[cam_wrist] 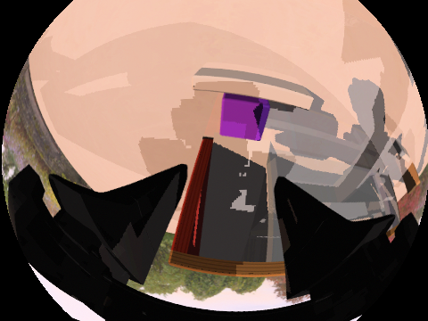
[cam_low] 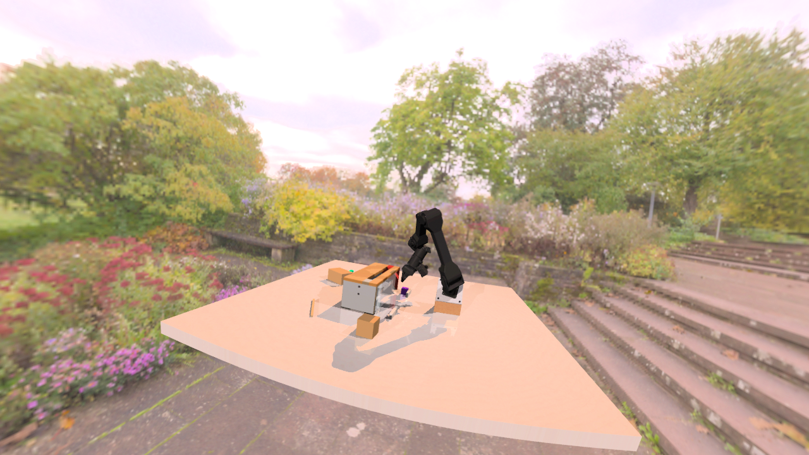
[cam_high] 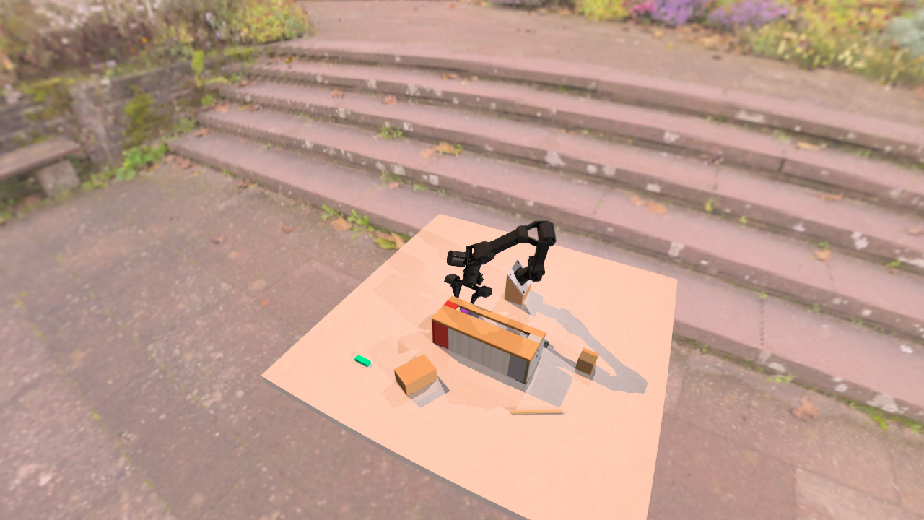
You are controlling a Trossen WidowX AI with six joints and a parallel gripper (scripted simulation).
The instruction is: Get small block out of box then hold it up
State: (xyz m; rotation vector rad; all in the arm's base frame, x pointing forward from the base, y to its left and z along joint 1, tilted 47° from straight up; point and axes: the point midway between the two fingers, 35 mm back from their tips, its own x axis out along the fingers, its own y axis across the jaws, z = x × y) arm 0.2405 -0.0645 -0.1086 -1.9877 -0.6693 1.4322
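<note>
Now: the purple block 2 cm behind my gripper tip and 5 cm below it. From my gripper tip the other things lie so: box (6 cm ahead, 16 cm to the left, 1 cm below); then thin wooden stick (24 cm ahead, 44 cm to the left, 7 cm below); then green piece (39 cm ahead, 18 cm to the right, 6 cm below).
</note>
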